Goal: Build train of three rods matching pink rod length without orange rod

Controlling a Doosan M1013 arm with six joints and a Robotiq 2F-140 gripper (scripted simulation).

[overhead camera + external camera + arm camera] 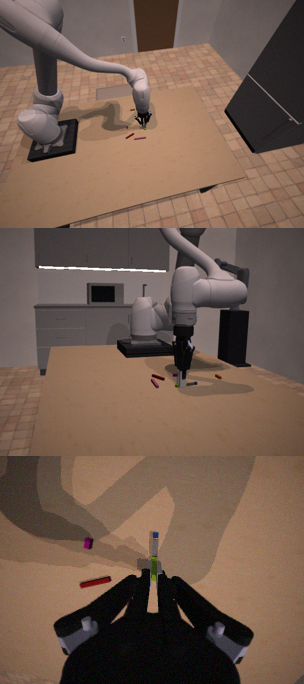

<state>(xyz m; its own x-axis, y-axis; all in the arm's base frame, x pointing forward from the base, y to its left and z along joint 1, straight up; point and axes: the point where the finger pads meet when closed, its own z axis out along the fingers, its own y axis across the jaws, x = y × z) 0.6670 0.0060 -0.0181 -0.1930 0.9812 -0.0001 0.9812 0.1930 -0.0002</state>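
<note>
My hand is 30 mm above the lime rod. From my hand the other things lie so: grey rod (40 mm to the left, 30 mm below, 10 mm behind); blue rod (60 mm to the left, 30 mm below, 10 mm behind); pink rod (90 mm to the right, 40 mm behind, 30 mm below).
</note>
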